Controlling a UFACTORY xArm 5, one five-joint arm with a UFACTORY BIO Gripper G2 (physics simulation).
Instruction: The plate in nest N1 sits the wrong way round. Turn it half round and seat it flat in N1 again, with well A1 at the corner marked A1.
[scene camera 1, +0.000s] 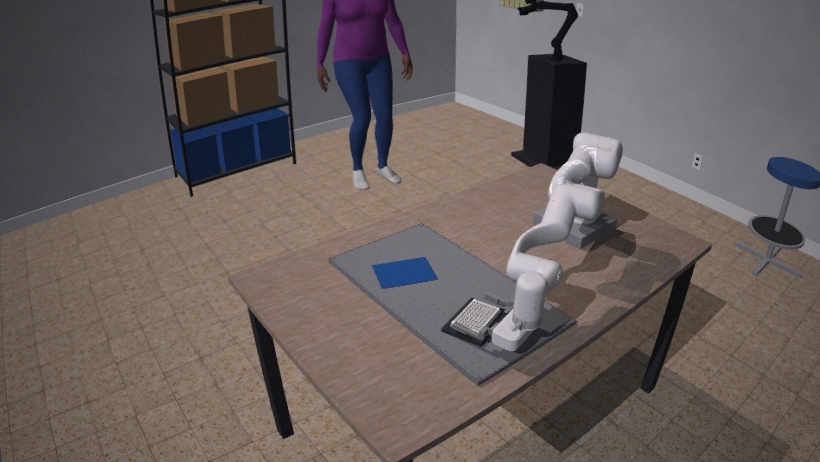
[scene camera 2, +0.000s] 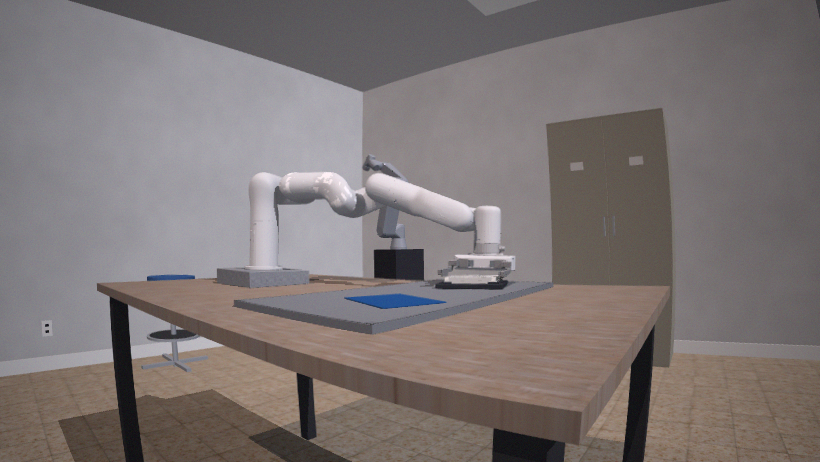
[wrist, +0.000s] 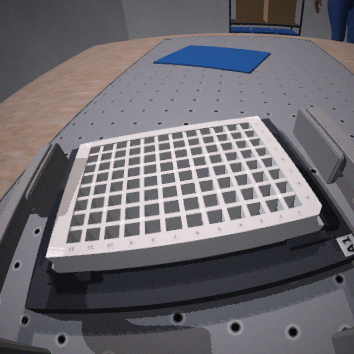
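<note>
The white well plate (scene camera 1: 476, 316) (scene camera 2: 473, 279) (wrist: 187, 185) lies in the black nest N1 (scene camera 1: 449, 330) (wrist: 150, 296). In the wrist view its column numbers run along the near edge, with the low numbers at the right. That end is beside the nest's A1 label (wrist: 346, 245) at the near right. The plate looks about level; whether its whole rim is down cannot be told. My gripper (scene camera 1: 493, 317) (scene camera 2: 476, 269) (wrist: 184, 162) is open around the plate, with a finger pad off each short end and a visible gap on both sides. Part of the nest is hidden under the plate.
The nest stands on a grey perforated board (scene camera 1: 424, 241) (scene camera 2: 309, 309) (wrist: 125, 107). A flat blue rectangle (scene camera 1: 404, 272) (scene camera 2: 395, 300) (wrist: 215, 58) lies on the board beyond it. A person (scene camera 1: 362, 103) stands behind the table. Another arm stands on a black pedestal (scene camera 1: 539, 109) (scene camera 2: 398, 264).
</note>
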